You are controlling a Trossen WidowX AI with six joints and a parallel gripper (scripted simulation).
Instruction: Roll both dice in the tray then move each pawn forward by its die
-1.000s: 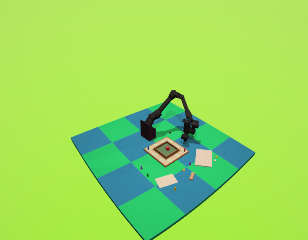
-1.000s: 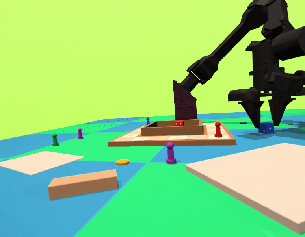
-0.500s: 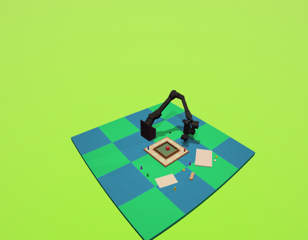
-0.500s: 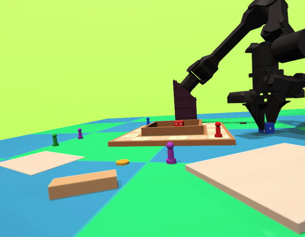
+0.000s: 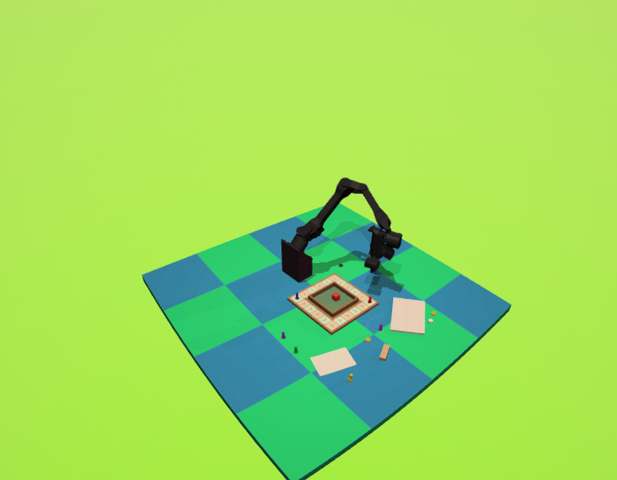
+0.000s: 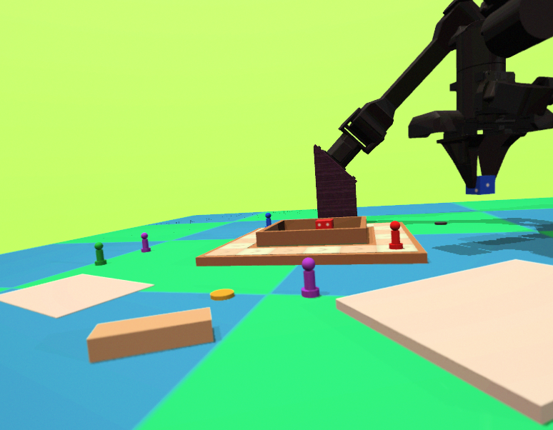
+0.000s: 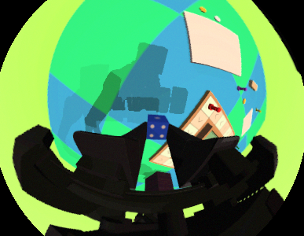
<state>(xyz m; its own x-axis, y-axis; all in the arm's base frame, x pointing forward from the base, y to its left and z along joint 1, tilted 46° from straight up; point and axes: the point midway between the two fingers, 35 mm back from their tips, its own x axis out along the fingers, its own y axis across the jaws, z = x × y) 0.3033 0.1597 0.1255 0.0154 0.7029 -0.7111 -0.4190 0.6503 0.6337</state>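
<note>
My gripper tip is now 13 cm to the left of the red pawn, 9 cm short of it and 5 cm above it. From my gripper tip the other things lie so: sunken tray 23 cm to the right, 7 cm below, 3 cm behind; black disc 20 cm behind, 7 cm below; blue pawn 34 cm to the right, 15 cm behind, 5 cm below.
</note>
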